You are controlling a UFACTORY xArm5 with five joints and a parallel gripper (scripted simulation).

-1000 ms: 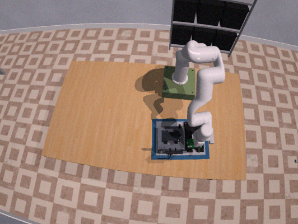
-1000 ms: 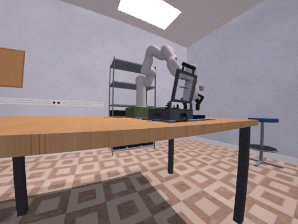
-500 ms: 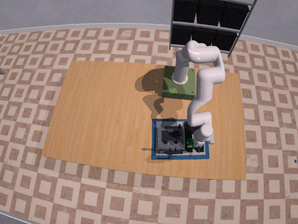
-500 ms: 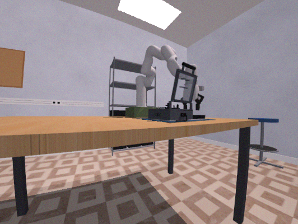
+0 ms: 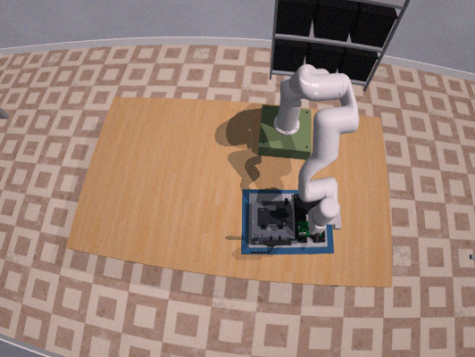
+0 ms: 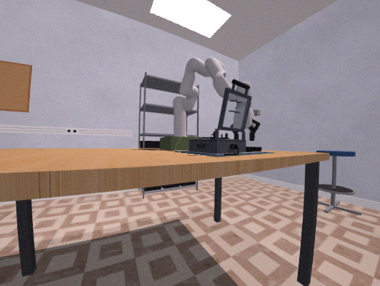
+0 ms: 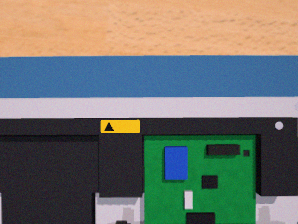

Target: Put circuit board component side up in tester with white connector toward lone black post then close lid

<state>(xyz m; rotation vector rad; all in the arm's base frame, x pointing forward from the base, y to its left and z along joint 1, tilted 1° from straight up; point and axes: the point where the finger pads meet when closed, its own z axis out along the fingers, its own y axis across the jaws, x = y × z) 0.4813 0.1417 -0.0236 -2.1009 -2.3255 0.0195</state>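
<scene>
My hand is 50 mm above the green circuit board. Also, from my hand: tester lid: 160 mm to the right, 120 mm above, 100 mm ahead; then tester: 130 mm to the right, 50 mm above.
</scene>
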